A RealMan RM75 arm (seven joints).
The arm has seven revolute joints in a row. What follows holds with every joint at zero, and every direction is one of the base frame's. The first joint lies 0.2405 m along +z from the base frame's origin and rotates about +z. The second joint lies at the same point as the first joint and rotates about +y. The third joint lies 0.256 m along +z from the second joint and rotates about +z. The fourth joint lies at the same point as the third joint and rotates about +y. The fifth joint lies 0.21 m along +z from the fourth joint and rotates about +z. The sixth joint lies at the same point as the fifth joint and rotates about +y. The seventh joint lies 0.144 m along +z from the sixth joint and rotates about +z. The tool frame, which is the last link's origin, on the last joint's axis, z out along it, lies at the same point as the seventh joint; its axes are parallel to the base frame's.
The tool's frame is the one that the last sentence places.
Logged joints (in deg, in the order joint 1, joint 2, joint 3, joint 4, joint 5, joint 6, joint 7), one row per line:
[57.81, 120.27, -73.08, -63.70, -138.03, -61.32, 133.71]
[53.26, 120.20, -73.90, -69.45, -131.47, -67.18, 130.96]
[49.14, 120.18, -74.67, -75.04, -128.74, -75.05, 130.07]
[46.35, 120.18, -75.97, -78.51, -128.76, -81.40, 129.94]
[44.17, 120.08, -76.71, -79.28, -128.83, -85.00, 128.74]
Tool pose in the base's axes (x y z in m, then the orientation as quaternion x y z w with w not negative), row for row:
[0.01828, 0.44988, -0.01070, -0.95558, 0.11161, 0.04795, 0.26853]
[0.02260, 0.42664, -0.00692, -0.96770, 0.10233, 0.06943, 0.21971]
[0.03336, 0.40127, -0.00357, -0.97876, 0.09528, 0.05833, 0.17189]
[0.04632, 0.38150, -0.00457, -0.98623, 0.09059, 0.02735, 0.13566]
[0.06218, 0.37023, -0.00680, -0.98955, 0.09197, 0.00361, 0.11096]
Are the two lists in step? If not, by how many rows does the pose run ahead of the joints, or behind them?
They are in step.
